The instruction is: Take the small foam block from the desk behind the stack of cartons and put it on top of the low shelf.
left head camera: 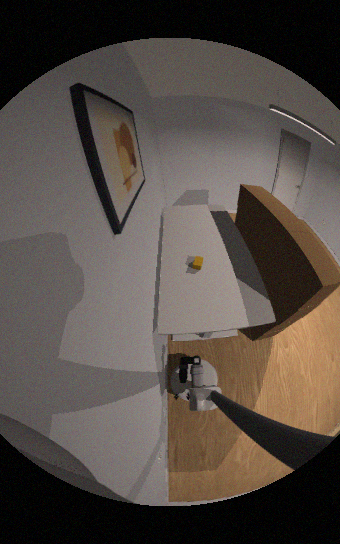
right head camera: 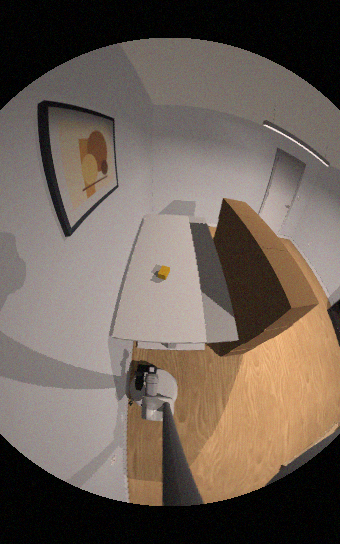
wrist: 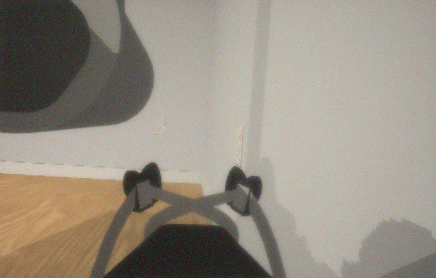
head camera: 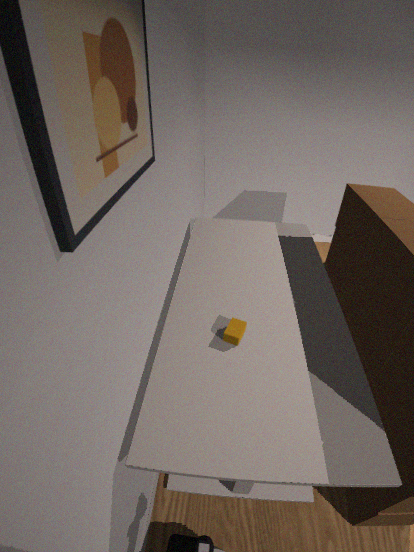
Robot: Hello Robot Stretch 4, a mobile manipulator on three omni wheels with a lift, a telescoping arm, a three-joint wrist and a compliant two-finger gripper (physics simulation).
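Frame: origin at the robot's base, x ahead, y left, z up, level; metres.
Seen in the pictures: gripper, fingertip midpoint: (left head camera: 181,399) (right head camera: 136,406) (wrist: 193,180).
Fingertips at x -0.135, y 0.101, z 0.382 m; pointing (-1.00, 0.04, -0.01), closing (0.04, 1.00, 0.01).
A point is followed by its place in that frame.
A small yellow foam block (head camera: 235,331) {x 0.800, y -0.052, z 0.738 m} (left head camera: 198,263) {x 0.790, y -0.053, z 0.738 m} (right head camera: 163,272) {x 0.796, y -0.052, z 0.738 m} lies on the white desk (head camera: 225,425) {x 0.461, y -0.034, z 0.693 m} (left head camera: 200,310) {x 0.450, y -0.031, z 0.693 m} (right head camera: 160,320) {x 0.448, y -0.050, z 0.693 m}, near the middle of its top. The stack of brown cartons (head camera: 380,320) {x 0.920, y -0.666, z 0.726 m} (left head camera: 280,250) {x 0.742, y -0.660, z 0.892 m} (right head camera: 260,270) {x 0.652, y -0.661, z 0.956 m} stands along the desk's right side. My gripper (wrist: 193,180) {x -0.135, y 0.101, z 0.382 m} is open in the wrist view, its two fingertips apart with nothing between them; it points toward a wall corner, away from the desk top. The low shelf does not show in the views now.
A white wall runs close along the left of the desk and the robot base, with a framed picture (head camera: 107,100) {x 0.672, y 0.245, z 1.495 m} (left head camera: 117,155) {x 0.600, y 0.245, z 1.504 m} (right head camera: 85,165) {x 0.639, y 0.245, z 1.489 m} above the desk. Wooden floor (left head camera: 300,360) {x -0.092, y -1.302, z -0.028 m} (right head camera: 280,400) {x -0.399, y -1.411, z -0.026 m} lies to the right. A door (left head camera: 291,170) {x 2.912, y -2.496, z 1.211 m} (right head camera: 282,190) {x 2.912, y -2.499, z 1.199 m} stands in the far wall.
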